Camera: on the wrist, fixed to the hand. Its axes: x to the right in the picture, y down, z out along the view.
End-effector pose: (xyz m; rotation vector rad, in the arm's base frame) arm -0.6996 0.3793 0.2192 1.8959 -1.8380 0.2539
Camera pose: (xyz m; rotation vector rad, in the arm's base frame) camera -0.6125 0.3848 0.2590 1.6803 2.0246 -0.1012
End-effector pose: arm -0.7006 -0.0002 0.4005 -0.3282 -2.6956 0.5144
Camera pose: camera -0.7088 -0.0471 0.4837 2.1946 -0.1122 -0.4898
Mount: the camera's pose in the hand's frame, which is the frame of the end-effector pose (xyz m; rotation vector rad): 0.0201 -0.0766 -0.0541 -0.0595 -0.8282 2.9996
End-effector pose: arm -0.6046 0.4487 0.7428 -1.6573 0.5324 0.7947
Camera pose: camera -0.5248 0.4154 0.7842 -0.7757 -1.4154 -2.0271
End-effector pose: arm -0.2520 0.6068 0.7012 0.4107 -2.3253 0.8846
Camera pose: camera -0.2075 0.5865 0.7837 1.8026 0.5919 -0.5704
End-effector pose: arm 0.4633 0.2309 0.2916 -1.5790 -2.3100 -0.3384
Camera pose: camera 0.3921 0.2005 0.3482 2.4174 -1.4128 -0.8378
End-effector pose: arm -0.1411 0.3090 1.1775 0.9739 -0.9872 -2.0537
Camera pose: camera -0.1243 0.3129 1.0832 -1.2914 -0.9823 0.4432
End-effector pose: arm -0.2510 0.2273 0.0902 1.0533 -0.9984 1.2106
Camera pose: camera -0.1711 0.2804 0.0910 0.6477 1.4096 -1.0299
